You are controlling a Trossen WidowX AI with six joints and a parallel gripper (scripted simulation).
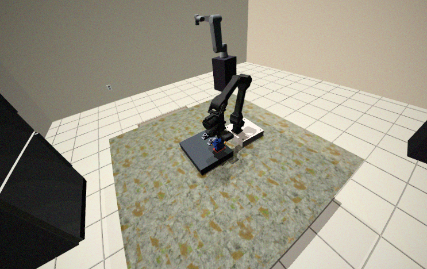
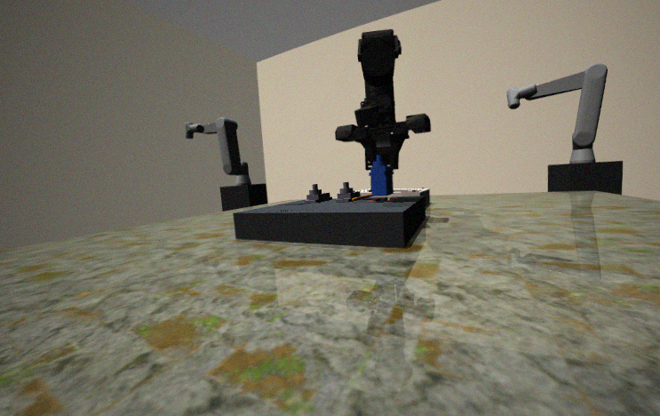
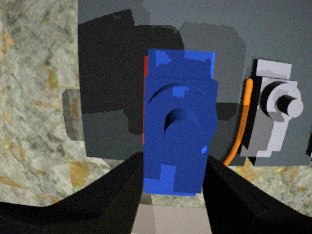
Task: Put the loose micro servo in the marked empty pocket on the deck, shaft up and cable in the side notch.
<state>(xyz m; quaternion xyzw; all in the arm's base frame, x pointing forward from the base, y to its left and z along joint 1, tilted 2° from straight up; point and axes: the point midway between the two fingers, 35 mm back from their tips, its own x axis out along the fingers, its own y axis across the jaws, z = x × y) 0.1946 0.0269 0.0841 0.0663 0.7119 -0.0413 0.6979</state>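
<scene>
The deck is 110 mm ahead of my gripper tip, 90 mm to the right of it and 80 mm below it.
</scene>
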